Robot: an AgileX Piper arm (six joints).
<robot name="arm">
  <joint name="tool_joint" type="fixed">
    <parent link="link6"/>
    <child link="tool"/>
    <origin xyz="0 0 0" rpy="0 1.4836 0"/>
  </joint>
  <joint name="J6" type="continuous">
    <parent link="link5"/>
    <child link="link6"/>
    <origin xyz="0.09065 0 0.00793"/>
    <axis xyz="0.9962 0 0.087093"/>
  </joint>
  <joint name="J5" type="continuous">
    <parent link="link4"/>
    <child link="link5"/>
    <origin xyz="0 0 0"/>
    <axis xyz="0 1 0"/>
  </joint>
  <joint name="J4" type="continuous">
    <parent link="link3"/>
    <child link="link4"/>
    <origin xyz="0.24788 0 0.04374"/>
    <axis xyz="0.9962 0 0.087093"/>
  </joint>
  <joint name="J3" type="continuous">
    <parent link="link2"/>
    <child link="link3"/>
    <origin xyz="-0.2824 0 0.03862"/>
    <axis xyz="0 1 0"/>
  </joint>
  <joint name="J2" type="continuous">
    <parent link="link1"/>
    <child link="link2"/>
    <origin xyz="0 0 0"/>
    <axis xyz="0 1 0"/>
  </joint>
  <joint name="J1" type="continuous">
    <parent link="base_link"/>
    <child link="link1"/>
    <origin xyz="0 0 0.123"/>
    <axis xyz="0 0 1"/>
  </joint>
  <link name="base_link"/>
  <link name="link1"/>
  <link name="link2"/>
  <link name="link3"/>
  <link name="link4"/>
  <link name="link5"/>
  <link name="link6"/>
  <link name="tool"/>
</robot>
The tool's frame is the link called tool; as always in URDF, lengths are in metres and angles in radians. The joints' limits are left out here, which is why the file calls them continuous.
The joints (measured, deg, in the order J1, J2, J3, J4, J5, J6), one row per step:
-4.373 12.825 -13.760 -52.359 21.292 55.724
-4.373 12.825 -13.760 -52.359 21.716 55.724
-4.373 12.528 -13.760 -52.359 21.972 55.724
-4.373 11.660 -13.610 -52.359 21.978 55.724
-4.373 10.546 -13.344 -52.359 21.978 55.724
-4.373 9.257 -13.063 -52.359 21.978 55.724
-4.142 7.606 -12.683 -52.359 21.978 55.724
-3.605 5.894 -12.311 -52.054 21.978 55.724
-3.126 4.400 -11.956 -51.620 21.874 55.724
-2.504 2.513 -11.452 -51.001 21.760 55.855
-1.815 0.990 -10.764 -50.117 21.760 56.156
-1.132 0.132 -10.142 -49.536 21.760 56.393
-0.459 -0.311 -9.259 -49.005 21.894 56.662
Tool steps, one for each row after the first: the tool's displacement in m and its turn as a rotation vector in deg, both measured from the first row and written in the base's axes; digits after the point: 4 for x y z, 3 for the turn. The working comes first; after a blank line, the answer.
Tool pose at each row, in the base's axes (x y z in m, rotation vector in deg; the steps are taken from these numbers as rounded here):
0.0646 -0.0312 0.2598 20.597 95.255 -13.479
0.0643 -0.0317 0.2594 20.902 95.467 -13.739
0.0635 -0.0319 0.2595 21.089 95.299 -13.849
0.0615 -0.0317 0.2596 21.100 94.589 -13.741
0.0591 -0.0316 0.2593 21.107 93.746 -13.609
0.0563 -0.0313 0.2590 21.114 92.745 -13.452
0.0529 -0.0309 0.2584 20.935 91.517 -13.077
0.0496 -0.0300 0.2578 20.703 90.305 -12.169
0.0469 -0.0292 0.2569 20.518 89.247 -11.150
0.0436 -0.0281 0.2554 20.421 87.963 -9.692
0.0416 -0.0272 0.2523 20.632 87.294 -7.943
0.0410 -0.0265 0.2492 20.621 87.198 -6.631
0.0417 -0.0259 0.2441 20.713 87.832 -5.547

-0.0003 -0.0005 -0.0004 0.054 0.256 -0.335
-0.0011 -0.0007 -0.0003 0.066 0.113 -0.536
-0.0031 -0.0005 -0.0002 0.015 -0.599 -0.541
-0.0055 -0.0004 -0.0005 -0.046 -1.445 -0.540
-0.0083 -0.0001 -0.0008 -0.118 -2.450 -0.540
-0.0117 0.0003 -0.0014 -0.201 -3.719 -0.308
-0.0150 0.0012 -0.0020 0.030 -5.076 0.277
-0.0177 0.0020 -0.0029 0.392 -6.302 0.911
-0.0210 0.0031 -0.0044 1.059 -7.829 1.730
-0.0230 0.0040 -0.0075 2.215 -8.801 2.570
-0.0236 0.0047 -0.0106 3.052 -9.126 3.349
-0.0229 0.0053 -0.0157 3.923 -8.692 3.983

